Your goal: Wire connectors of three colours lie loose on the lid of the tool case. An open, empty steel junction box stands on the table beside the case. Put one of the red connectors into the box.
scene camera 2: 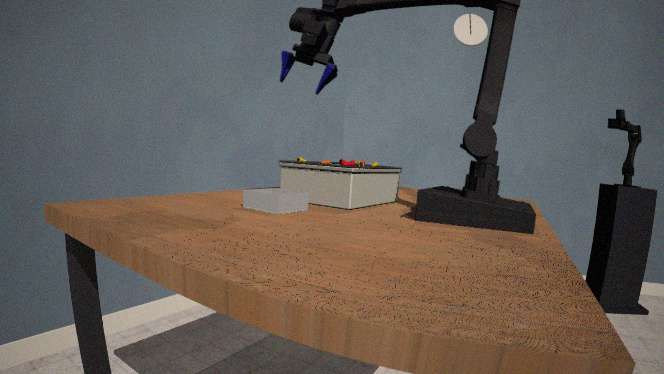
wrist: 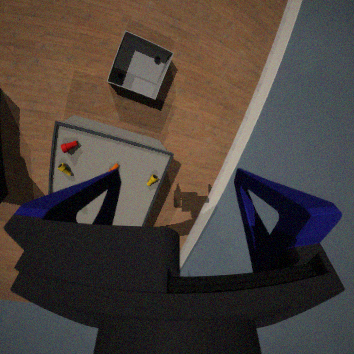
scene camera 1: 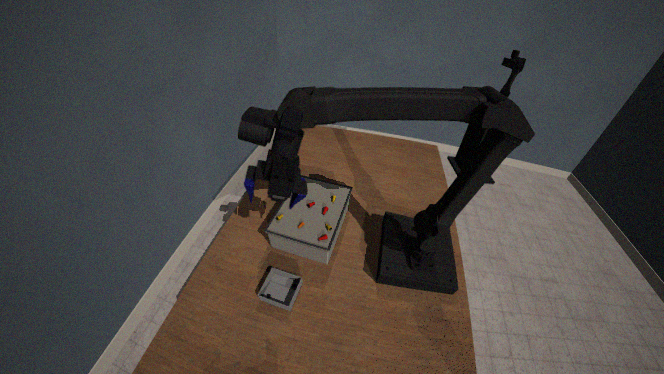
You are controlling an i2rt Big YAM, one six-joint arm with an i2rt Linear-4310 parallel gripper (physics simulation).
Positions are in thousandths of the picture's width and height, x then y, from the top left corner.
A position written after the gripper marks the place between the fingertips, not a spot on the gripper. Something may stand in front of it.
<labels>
gripper: scene camera 2 450,234; wrist 501,493; scene camera 1 407,547
</labels>
